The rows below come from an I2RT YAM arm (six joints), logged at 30 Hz.
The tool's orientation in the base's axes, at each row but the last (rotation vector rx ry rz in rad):
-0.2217, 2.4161, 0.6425
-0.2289, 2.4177, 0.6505
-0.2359, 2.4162, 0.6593
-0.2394, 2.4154, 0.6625
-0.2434, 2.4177, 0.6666
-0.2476, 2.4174, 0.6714
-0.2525, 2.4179, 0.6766
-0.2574, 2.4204, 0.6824
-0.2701, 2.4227, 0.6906
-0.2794, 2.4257, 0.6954
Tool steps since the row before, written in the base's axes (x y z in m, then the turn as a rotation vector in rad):
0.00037, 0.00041, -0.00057, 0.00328, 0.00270, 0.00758
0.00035, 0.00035, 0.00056, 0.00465, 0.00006, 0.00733
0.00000, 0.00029, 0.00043, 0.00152, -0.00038, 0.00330
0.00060, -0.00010, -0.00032, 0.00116, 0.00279, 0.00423
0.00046, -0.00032, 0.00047, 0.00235, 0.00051, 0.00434
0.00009, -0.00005, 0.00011, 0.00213, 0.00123, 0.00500
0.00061, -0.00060, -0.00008, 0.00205, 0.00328, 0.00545
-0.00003, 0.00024, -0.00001, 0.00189, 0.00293, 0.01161
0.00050, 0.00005, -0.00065, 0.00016, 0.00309, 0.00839
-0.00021, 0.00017, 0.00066, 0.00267, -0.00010, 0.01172
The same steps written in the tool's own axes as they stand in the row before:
0.00005, 0.00002, 0.00079, -0.00723, 0.00432, -0.00215
-0.00062, 0.00042, -0.00003, -0.00815, 0.00152, -0.00259
-0.00026, 0.00042, -0.00015, -0.00321, 0.00051, -0.00167
-0.00028, -0.00041, 0.00048, -0.00352, 0.00372, -0.00087
-0.00065, -0.00023, -0.00025, -0.00450, 0.00143, -0.00151
-0.00014, -0.00003, -0.00006, -0.00474, 0.00239, -0.00170
-0.00043, -0.00074, 0.00005, -0.00499, 0.00434, -0.00097
0.00002, 0.00021, 0.00012, -0.00856, 0.00663, -0.00546
-0.00001, -0.00040, 0.00072, -0.00525, 0.00602, -0.00402
-0.00023, 0.00049, -0.00046, -0.00913, 0.00385, -0.00681

